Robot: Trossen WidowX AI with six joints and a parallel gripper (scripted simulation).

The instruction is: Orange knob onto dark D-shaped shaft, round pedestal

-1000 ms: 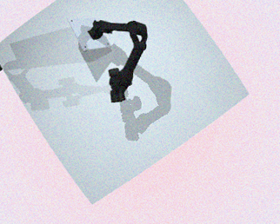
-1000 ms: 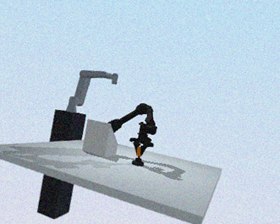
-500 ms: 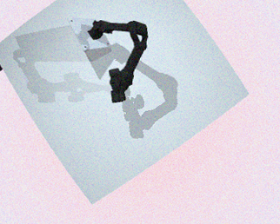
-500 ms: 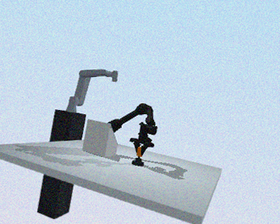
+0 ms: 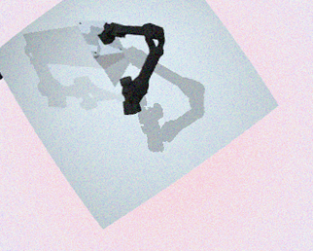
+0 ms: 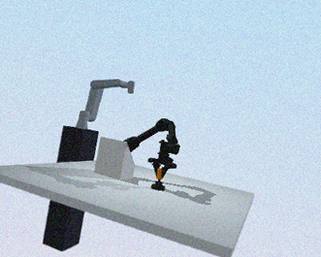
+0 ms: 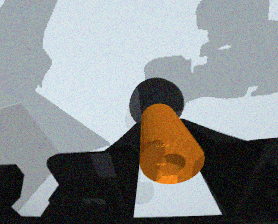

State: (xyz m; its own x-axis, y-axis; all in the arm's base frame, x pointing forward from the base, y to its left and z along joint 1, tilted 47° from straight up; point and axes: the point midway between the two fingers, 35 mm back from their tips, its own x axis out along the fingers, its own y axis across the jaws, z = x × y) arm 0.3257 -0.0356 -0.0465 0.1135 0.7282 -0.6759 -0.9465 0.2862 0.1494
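Right now the orange knob is 20 mm above my gripper tip. The rest, counted from my gripper tip: dark round pedestal 40 mm below.
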